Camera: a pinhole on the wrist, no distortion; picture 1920 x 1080 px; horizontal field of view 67.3 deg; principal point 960.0 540.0 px. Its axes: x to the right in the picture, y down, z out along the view. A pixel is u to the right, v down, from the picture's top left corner.
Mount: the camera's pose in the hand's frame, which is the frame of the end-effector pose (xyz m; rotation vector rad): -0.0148 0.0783 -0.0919 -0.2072 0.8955 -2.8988
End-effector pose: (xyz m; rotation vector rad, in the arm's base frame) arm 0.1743 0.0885 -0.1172 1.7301 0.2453 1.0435
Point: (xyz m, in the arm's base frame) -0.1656 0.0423 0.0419
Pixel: behind the camera
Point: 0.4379 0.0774 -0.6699
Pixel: outside the picture
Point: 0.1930 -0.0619 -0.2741
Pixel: outside the picture
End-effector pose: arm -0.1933 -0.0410 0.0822 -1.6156 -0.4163 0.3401
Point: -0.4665 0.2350 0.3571
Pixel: 1446 709
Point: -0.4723 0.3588 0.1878
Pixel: 1289 202
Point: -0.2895 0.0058 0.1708
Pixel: 1507 828
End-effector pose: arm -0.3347 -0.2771 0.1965 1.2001 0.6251 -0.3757
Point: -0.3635 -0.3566 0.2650
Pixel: 1635 171
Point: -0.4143 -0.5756 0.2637
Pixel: 1582 266
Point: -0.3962 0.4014 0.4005
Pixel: behind the camera
